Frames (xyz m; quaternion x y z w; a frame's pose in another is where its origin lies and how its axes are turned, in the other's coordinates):
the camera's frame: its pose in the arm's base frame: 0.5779 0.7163 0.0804 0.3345 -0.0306 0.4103 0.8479
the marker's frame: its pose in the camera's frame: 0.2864 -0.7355 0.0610 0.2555 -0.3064 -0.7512 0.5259
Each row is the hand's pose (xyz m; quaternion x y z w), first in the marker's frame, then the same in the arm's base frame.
Working: the marker's frame: its pose in the arm's base frame: 1.3077 0.5502 -0.1776 0.5412 0.0802 -0.5158 0.6592

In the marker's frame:
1: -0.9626 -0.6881 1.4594 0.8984 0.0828 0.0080 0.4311
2: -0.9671 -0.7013 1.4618 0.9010 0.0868 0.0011 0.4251
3: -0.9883 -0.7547 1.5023 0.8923 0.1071 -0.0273 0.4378
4: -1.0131 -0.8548 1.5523 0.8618 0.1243 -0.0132 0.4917
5: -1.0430 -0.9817 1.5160 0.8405 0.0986 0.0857 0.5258
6: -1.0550 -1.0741 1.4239 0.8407 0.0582 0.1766 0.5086
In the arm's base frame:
1: -0.3185 0.0403 0.6132 -0.8690 0.3786 0.2444 0.2046
2: -0.3318 0.0426 0.6089 -0.8689 0.3740 0.2438 0.2138
3: -0.4007 0.0292 0.6055 -0.8782 0.3397 0.2574 0.2170
4: -0.5114 0.0159 0.5789 -0.8973 0.3160 0.2642 0.1590
5: -0.6059 0.0775 0.5041 -0.8964 0.3727 0.2288 0.0720
6: -0.6405 0.1689 0.4168 -0.8737 0.4500 0.1818 0.0333

